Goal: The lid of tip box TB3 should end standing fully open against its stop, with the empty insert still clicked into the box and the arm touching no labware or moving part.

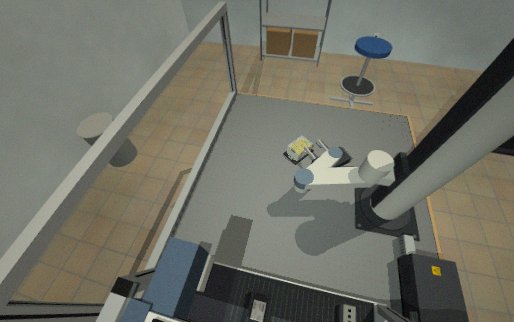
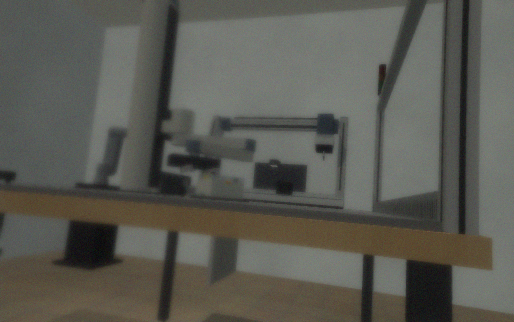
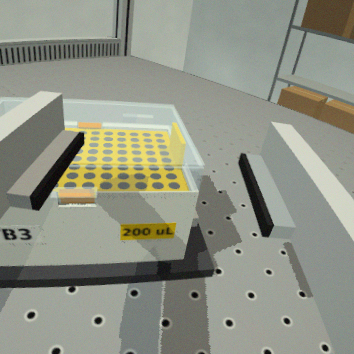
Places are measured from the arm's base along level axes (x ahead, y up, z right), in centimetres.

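Pixels of known places: gripper, fingertip midpoint: (image 1: pixel 311 143) (image 2: pixel 205 169) (image 3: pixel 164 128); arm's base, origin of the base link: (image 1: pixel 383 207).
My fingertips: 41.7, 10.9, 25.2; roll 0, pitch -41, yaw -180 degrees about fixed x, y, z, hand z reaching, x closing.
Ahead of a thing's pixels: the offset from my fingertips to its top centre, as dx, dy, dz. "pt": to the spot under its first point.
Tip box TB3 @(+6.0, -1.9, -0.2) (image 3: pixel 145 212) (image 1: pixel 292 153) (image 2: pixel 230 188) stands on a black base plate. Its clear lid @(pt +5.9, -1.9, +5.0) (image 3: pixel 150 108) lies down over it and looks closed or nearly so; a pale clear catch overlaps the orange front latch @(pt +1.9, -3.2, -3.1) (image 3: pixel 77 196). The yellow insert @(+6.0, -2.2, -0.2) (image 3: pixel 121 155) (image 1: pixel 301 146) sits level in the box under the lid, a yellow tab upright at its right; whether it is clicked in cannot be told. My gripper (image 3: pixel 164 128) (image 1: pixel 312 145) (image 2: pixel 194 165) is shut with a gap and nothing held. The left finger shows in front of the box's left part; contact cannot be told.
A dark block (image 1: pixel 344 157) (image 2: pixel 175 184) stands beside the box, under the arm. The arm's column (image 1: pixel 425 165) (image 2: pixel 142 100) stands at the bench side. A gantry machine (image 2: pixel 280 122) and a dark grey cabinet @(pt -51.7, +1.9, -62.5) (image 1: pixel 434 290) stand farther off. A frame rail (image 1: pixel 125 117) runs along one side.
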